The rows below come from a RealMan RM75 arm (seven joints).
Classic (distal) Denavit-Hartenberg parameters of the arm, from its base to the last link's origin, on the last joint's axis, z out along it. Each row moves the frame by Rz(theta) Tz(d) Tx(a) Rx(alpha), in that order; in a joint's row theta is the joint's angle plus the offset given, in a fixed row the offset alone. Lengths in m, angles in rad.
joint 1: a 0, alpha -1.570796, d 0.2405, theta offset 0
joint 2: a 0, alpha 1.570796, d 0, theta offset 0
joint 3: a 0, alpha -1.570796, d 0.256, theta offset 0
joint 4: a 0, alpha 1.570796, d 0, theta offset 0
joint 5: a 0, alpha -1.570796, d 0.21, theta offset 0
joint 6: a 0, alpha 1.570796, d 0, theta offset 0
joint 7: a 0, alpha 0, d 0.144, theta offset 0
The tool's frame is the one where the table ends.
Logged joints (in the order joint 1, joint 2, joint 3, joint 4, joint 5, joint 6, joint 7), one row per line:
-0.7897 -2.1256 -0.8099 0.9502 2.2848 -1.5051 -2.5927
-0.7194 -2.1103 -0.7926 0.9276 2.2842 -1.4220 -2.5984
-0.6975 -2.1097 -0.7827 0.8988 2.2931 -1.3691 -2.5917
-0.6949 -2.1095 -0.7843 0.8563 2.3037 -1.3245 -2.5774
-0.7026 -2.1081 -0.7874 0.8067 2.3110 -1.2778 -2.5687
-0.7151 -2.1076 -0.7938 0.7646 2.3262 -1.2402 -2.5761
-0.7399 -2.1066 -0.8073 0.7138 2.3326 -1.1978 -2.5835
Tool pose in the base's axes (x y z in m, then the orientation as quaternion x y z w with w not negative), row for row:
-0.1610 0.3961 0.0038 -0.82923 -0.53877 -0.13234 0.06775
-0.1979 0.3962 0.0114 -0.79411 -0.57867 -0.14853 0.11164
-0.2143 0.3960 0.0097 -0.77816 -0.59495 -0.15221 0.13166
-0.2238 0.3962 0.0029 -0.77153 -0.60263 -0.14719 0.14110
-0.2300 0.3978 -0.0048 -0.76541 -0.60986 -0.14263 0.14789
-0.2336 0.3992 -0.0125 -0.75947 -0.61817 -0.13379 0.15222
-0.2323 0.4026 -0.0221 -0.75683 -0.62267 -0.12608 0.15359
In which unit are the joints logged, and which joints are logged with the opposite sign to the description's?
The joints are logged in radians. Opposite sign: joint 3, joint 6.
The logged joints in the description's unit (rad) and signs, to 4 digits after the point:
-0.7897 -2.1256 0.8099 0.9502 2.2848 1.5051 -2.5927
-0.7194 -2.1103 0.7926 0.9276 2.2842 1.4220 -2.5984
-0.6975 -2.1097 0.7827 0.8988 2.2931 1.3691 -2.5917
-0.6949 -2.1095 0.7843 0.8563 2.3037 1.3245 -2.5774
-0.7026 -2.1081 0.7874 0.8067 2.3110 1.2778 -2.5687
-0.7151 -2.1076 0.7938 0.7646 2.3262 1.2402 -2.5761
-0.7399 -2.1066 0.8073 0.7138 2.3326 1.1978 -2.5835

